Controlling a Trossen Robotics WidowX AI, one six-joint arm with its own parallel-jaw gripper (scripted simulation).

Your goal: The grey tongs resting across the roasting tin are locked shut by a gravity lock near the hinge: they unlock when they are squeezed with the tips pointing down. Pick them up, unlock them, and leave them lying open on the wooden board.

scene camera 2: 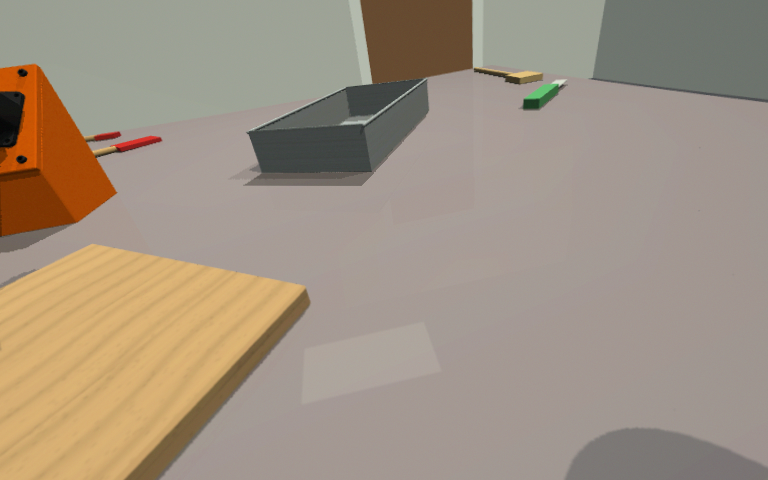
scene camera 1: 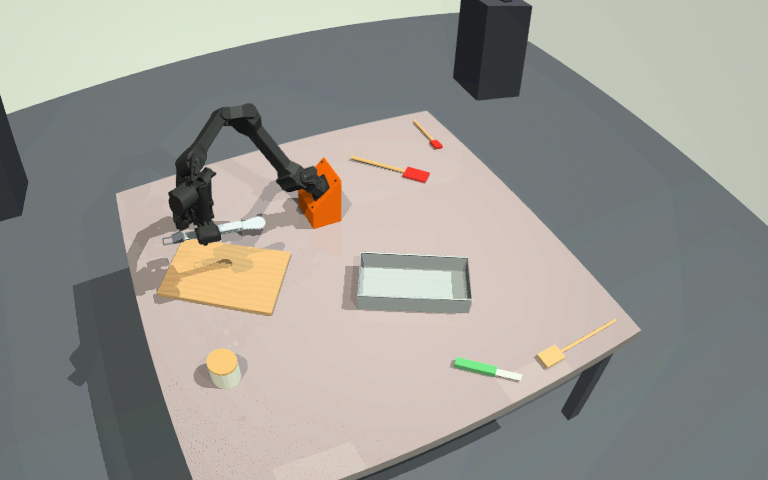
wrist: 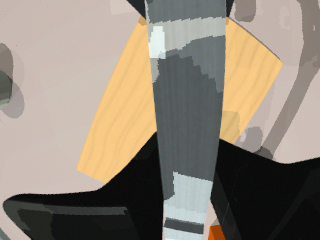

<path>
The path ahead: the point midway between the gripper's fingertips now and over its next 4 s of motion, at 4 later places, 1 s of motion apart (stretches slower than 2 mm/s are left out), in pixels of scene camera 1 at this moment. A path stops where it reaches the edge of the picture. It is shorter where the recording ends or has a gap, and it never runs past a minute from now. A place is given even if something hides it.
My gripper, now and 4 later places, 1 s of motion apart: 204, 243; 207, 245; 210, 258; 212, 268; 198, 207
</path>
